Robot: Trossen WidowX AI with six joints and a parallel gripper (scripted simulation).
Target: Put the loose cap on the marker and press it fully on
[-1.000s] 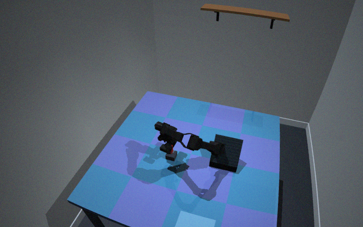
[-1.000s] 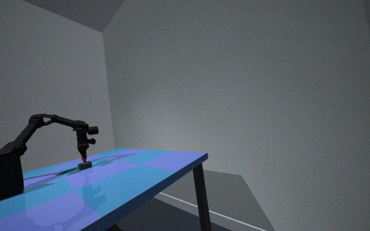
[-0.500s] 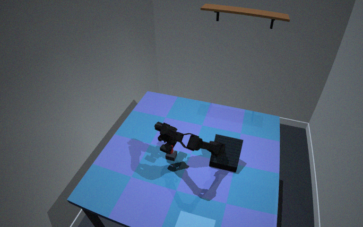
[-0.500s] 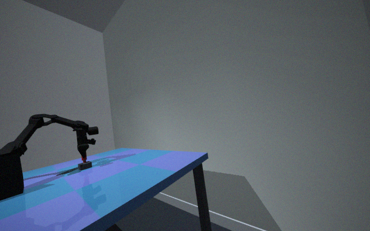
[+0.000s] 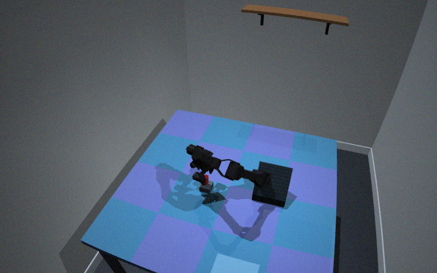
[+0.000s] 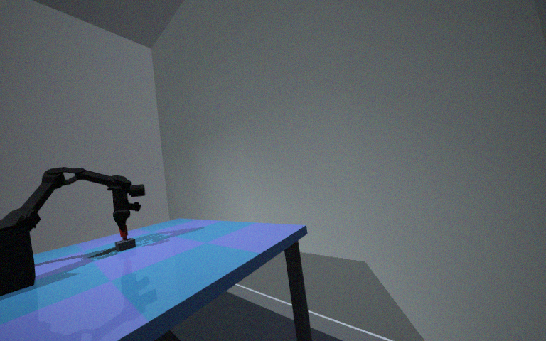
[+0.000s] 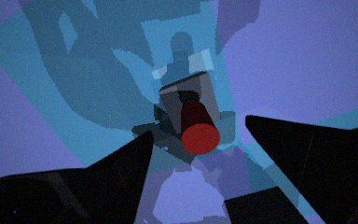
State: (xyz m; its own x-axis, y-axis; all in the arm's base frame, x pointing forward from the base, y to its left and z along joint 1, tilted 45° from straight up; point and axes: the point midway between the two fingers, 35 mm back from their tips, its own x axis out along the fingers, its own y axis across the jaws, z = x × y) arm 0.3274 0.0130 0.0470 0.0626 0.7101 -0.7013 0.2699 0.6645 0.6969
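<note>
Right now the red cap is right at my gripper tip. From my gripper tip the other things lie so: holder block (7 cm below).
</note>
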